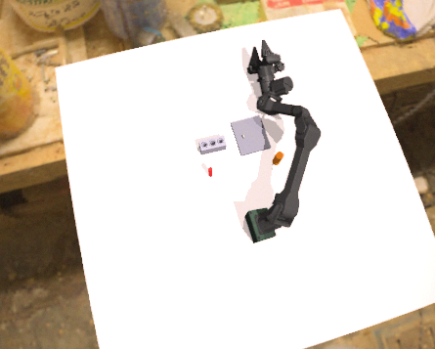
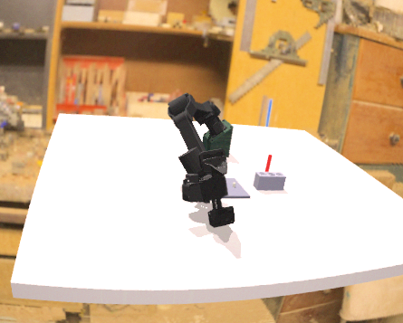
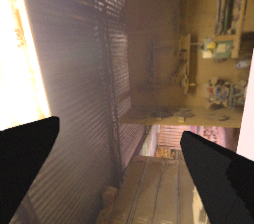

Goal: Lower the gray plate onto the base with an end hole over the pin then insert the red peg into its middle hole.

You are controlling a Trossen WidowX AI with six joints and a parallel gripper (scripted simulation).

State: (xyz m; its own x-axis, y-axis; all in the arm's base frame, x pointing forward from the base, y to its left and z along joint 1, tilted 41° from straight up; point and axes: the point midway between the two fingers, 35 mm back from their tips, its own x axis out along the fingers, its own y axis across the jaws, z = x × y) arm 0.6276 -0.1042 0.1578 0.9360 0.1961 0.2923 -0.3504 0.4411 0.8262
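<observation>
Right now my gripper tip is 32 cm past the gray plate, 27 cm to the right of it and 9 cm above it. The rest, counted from my gripper tip: red peg 43 cm behind, 31 cm to the left, 9 cm below; gray base 31 cm behind, 13 cm to the left, 12 cm below; orange cylinder 44 cm behind, 5 cm to the left, 9 cm below.
</observation>
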